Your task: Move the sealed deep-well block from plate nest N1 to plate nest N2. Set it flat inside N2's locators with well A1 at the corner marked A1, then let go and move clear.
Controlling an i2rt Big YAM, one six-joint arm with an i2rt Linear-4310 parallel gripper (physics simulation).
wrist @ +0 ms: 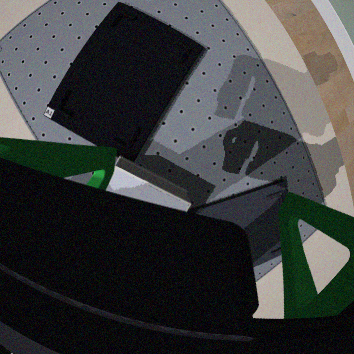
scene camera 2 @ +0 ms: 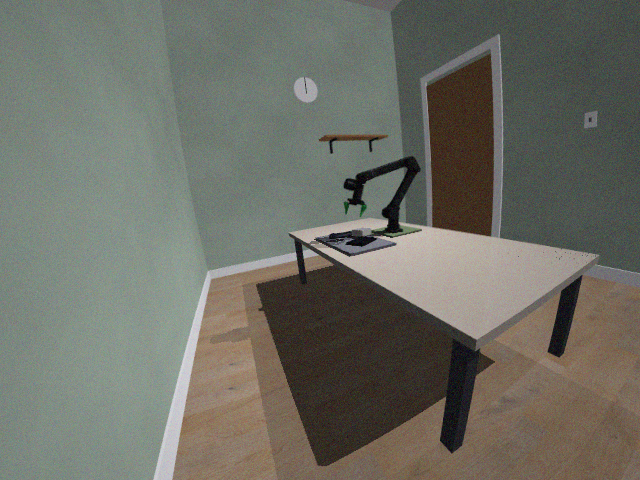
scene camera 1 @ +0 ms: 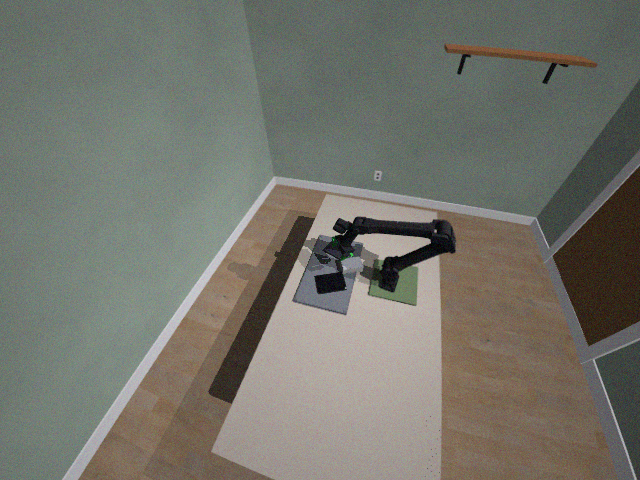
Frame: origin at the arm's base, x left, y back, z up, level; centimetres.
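Seen in the pictures: gripper, between the fingertips: point(wrist: 202, 181) point(scene camera 2: 352, 215) point(scene camera 1: 337, 253); arm's base, origin of its link: point(scene camera 2: 393, 230) point(scene camera 1: 389, 282).
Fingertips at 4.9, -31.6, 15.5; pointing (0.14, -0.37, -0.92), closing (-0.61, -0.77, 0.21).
Note:
Offsets run from my fingertips to a thing's top centre, as dx, dy, dz. "spot": to the spot under its first point. Level surfaces: height alone.
The pale block @(-5.2, +7.4, -10.1) point(scene camera 1: 352, 265) point(scene camera 2: 361, 231) point(wrist: 150, 185) stands between two dark nests, by the edge of the grey perforated board. It looks off both nests; whether it overhangs the board's edge is unclear. One black nest @(+10.1, +0.7, -13.6) point(scene camera 1: 329, 283) point(scene camera 2: 360, 241) point(wrist: 127, 80) has a white A1 tag @(spot: +10.2, +10.0, -14.2) point(wrist: 49, 112) at a corner, and its inside is bare. The other dark nest @(-14.6, -4.5, -13.6) point(scene camera 1: 331, 250) point(wrist: 260, 217) is partly hidden by the gripper. Labels N1 and N2 are not readable. My gripper point(scene camera 1: 342, 248) point(scene camera 2: 354, 214) point(wrist: 202, 181) is open and empty, high above the board. Its body hides part of the block in the wrist view.
The grey board @(+0.9, -2.9, -15.3) point(scene camera 1: 320, 304) point(scene camera 2: 351, 251) point(wrist: 30, 60) lies on the pale table @(dz -16.7) point(scene camera 1: 351, 372) point(scene camera 2: 454, 273). The arm's base stands on a green mat point(scene camera 1: 405, 294) point(scene camera 2: 410, 230) beside it. Shadows of the arm and gripper fall across the board near the far nest.

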